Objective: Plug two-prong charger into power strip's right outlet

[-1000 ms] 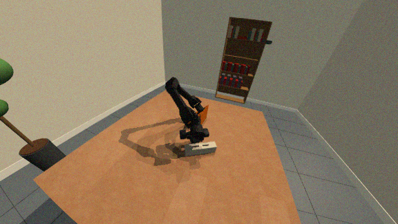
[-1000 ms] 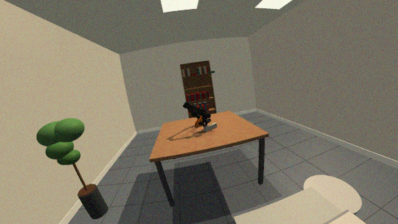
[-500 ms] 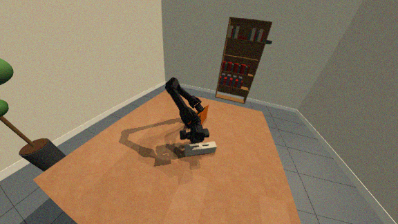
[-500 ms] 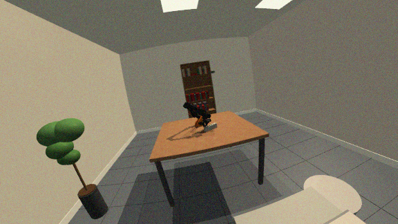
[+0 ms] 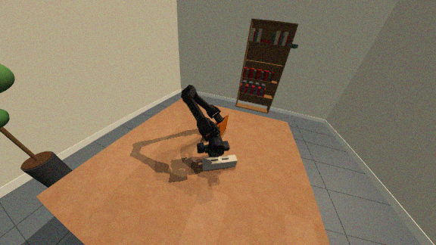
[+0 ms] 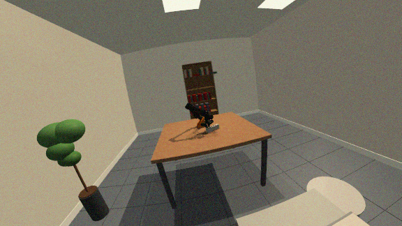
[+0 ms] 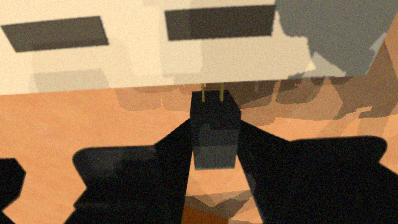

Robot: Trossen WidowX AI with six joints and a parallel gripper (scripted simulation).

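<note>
My gripper tip is 20 mm short of the black two-prong charger, 10 mm to the right of it and 10 mm below it.
</note>
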